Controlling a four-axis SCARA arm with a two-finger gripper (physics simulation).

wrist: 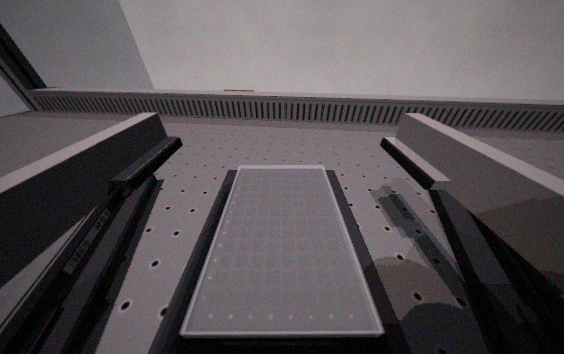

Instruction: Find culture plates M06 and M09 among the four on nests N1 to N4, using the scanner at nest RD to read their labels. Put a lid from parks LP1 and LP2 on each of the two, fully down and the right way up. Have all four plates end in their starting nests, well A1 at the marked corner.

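A plate with a clear lid on it lies below me, in the middle of the wrist view. The lid looks level and covers the whole top; wells and small marks show faintly through it. The front label of this plate is hidden. My gripper is open and empty, its two fingers wide apart, one to each side of and above the lidded plate. At the left edge, partly behind the left finger, another plate's label shows at a slant; it starts with M0, the last digit is unclear.
Dark nest parts stand out on both sides of the lidded plate. Another dark fixture is at the right, partly under the right finger. A perforated deck lies below, with a slotted rail along its back edge. Shadows fall at the right.
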